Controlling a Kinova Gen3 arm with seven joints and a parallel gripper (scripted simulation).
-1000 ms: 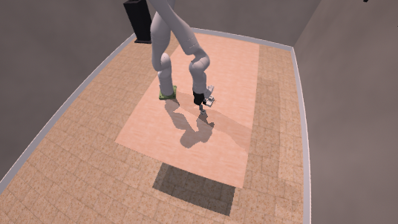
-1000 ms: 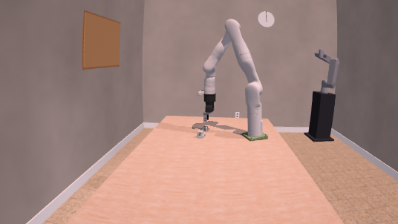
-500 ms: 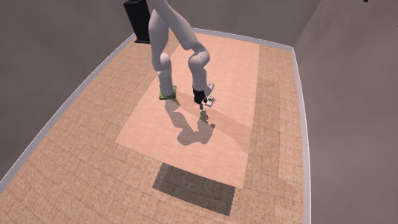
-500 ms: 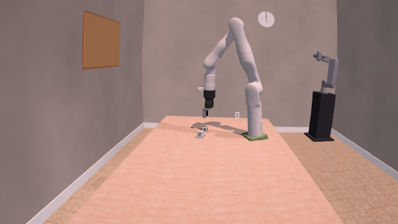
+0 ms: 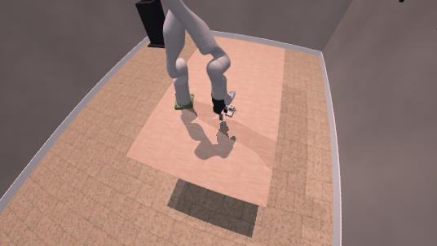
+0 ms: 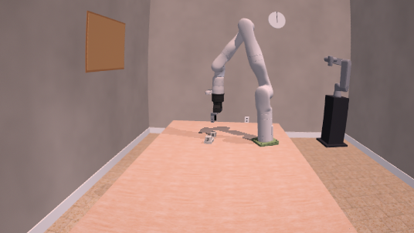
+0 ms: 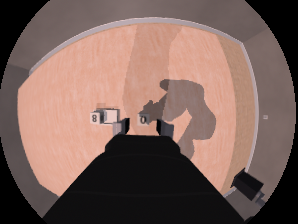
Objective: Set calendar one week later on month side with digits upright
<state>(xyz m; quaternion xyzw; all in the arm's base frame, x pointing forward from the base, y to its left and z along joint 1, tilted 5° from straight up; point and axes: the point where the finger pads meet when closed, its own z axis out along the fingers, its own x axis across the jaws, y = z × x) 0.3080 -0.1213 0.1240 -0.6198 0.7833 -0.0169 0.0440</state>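
My gripper is now 11 cm to the right of the tray, 11 cm above it and 2 cm short of it.
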